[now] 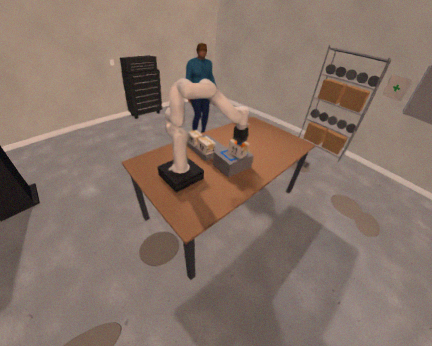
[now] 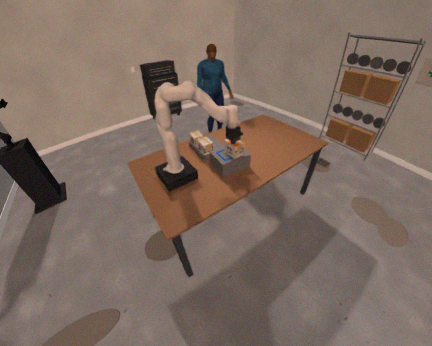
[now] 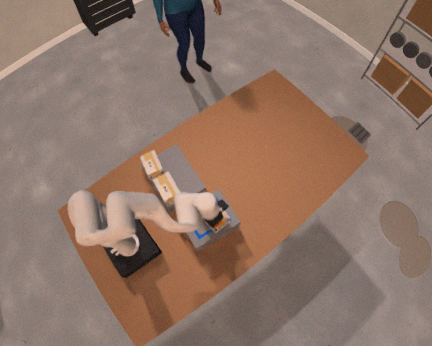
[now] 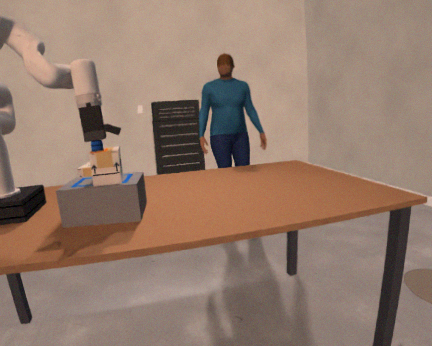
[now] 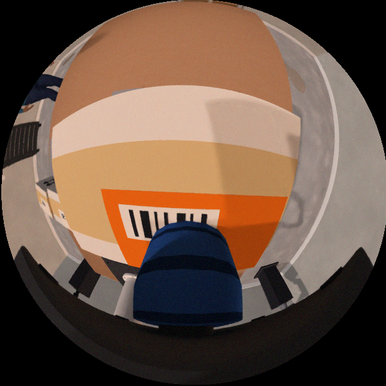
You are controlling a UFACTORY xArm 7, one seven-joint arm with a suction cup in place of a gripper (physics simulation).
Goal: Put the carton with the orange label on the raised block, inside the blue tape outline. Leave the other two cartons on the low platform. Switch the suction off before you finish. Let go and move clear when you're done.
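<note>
The carton with the orange label is upright on my suction cup, which touches its top. Its base is at the top of the grey raised block; I cannot tell whether it touches. Blue tape shows on both sides of it, and its base hides part of the near line. The other two cartons stand on the low grey platform.
The black arm base is left of the block on the brown table. A person stands behind the table, near a black tool cabinet. A shelf rack stands at the right.
</note>
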